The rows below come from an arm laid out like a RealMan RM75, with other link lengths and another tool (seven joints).
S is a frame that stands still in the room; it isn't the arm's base.
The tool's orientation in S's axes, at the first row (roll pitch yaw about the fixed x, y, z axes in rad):
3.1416, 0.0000, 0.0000
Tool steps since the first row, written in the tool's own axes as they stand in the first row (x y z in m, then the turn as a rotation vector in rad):
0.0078, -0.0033, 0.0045, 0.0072, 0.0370, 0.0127
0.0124, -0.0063, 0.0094, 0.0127, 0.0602, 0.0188
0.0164, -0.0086, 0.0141, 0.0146, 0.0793, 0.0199
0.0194, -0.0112, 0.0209, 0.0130, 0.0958, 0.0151
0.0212, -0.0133, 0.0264, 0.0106, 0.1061, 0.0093
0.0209, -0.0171, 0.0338, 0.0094, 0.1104, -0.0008
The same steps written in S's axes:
0.0078, 0.0033, -0.0045, 0.0072, -0.0370, -0.0127
0.0124, 0.0063, -0.0094, 0.0127, -0.0602, -0.0188
0.0164, 0.0086, -0.0141, 0.0146, -0.0793, -0.0199
0.0194, 0.0112, -0.0209, 0.0130, -0.0958, -0.0151
0.0212, 0.0133, -0.0264, 0.0106, -0.1061, -0.0093
0.0209, 0.0171, -0.0338, 0.0094, -0.1104, 0.0008

